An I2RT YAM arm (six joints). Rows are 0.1 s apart.
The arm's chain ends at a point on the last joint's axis. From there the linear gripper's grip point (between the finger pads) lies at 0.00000 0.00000 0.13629 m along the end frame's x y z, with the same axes.
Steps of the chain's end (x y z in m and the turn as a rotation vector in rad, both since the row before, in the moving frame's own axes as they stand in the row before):
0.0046, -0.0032, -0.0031, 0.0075, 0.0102, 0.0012
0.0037, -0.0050, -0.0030, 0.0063, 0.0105, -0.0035
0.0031, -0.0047, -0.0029, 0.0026, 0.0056, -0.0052
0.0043, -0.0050, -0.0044, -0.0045, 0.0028, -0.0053
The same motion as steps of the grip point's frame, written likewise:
0.0060, -0.0042, -0.0031, 0.0075, 0.0102, 0.0012
0.0051, -0.0059, -0.0030, 0.0063, 0.0105, -0.0035
0.0039, -0.0051, -0.0029, 0.0026, 0.0056, -0.0052
0.0047, -0.0044, -0.0044, -0.0045, 0.0028, -0.0053

